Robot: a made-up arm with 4 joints.
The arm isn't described. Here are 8 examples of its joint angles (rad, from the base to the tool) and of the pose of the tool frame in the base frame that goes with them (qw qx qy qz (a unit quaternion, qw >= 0); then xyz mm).
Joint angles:
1: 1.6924 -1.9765 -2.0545 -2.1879
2: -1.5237 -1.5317 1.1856 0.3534
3: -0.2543 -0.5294 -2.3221 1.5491
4: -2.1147 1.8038 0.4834 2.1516
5: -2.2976 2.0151 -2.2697 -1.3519
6: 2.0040 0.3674 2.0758 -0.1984
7: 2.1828 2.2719 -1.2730 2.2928
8: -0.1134 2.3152 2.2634 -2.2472
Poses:
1: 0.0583 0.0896 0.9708 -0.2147 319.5 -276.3 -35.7
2: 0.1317 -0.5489 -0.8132 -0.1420 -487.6 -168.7 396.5
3: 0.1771 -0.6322 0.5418 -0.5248 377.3 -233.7 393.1
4: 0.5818 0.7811 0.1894 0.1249 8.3 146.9 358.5
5: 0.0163 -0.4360 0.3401 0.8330 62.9 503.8 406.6
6: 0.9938 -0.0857 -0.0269 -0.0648 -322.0 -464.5 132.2
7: 0.3903 0.0437 -0.9138 0.1040 -219.2 92.9 -17.1
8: 0.7911 -0.1475 -0.5540 -0.2133 64.0 87.9 15.9
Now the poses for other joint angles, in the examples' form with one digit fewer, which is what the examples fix.
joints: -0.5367 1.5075 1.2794 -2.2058
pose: 0.424 -0.225 -0.828 0.288 342 -175 175
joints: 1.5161 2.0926 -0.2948 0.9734
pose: 0.041 0.443 0.680 -0.583 -316 214 37
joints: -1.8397 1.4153 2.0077 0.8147
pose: 0.263 -0.877 0.398 -0.054 367 199 566
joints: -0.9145 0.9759 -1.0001 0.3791
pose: 0.939 0.258 0.088 0.210 503 -248 142
